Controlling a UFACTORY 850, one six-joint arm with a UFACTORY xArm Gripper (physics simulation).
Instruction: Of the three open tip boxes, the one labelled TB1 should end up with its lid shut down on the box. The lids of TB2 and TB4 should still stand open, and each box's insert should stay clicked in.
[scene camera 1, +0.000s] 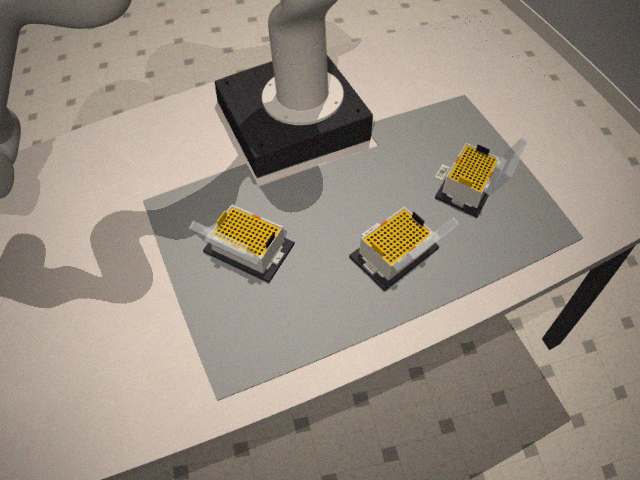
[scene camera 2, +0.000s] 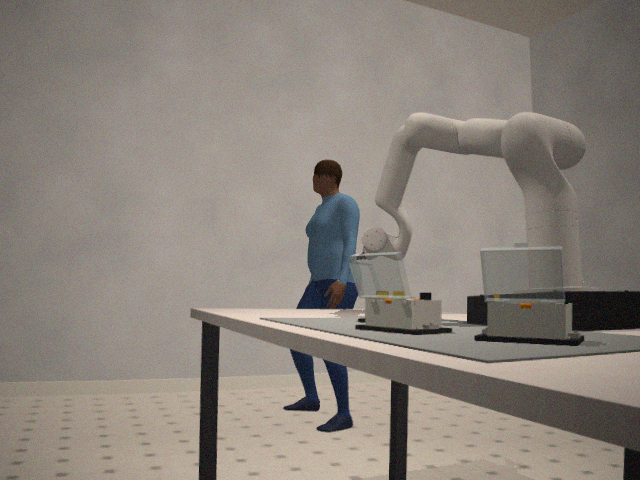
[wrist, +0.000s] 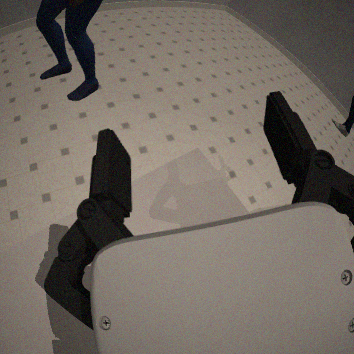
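Note:
Three open tip boxes stand on black bases, each with a yellow insert seated level inside: a left box (scene camera 1: 219, 251), a middle box (scene camera 1: 371, 259) (scene camera 2: 427, 314) and a right box (scene camera 1: 461, 196) (scene camera 2: 529, 321). Their clear lids stand open: the left box's lid (scene camera 1: 200, 227), the middle box's lid (scene camera 1: 447, 228) (scene camera 2: 385, 276) and the right box's lid (scene camera 1: 512, 159) (scene camera 2: 522, 273). In scene camera 2 the left box is mostly hidden behind the middle one. I cannot read the labels, so which is TB1 is unclear. My gripper (wrist: 192, 124) is open and empty, away from the boxes.
The boxes stand on a grey mat (scene camera 1: 310, 320) on the table (scene camera 1: 93, 372). The arm's black base (scene camera 1: 310, 144) stands at the mat's back edge. A person in blue (scene camera 2: 331, 237) stands beyond the table, and their legs (wrist: 80, 45) show in the wrist view.

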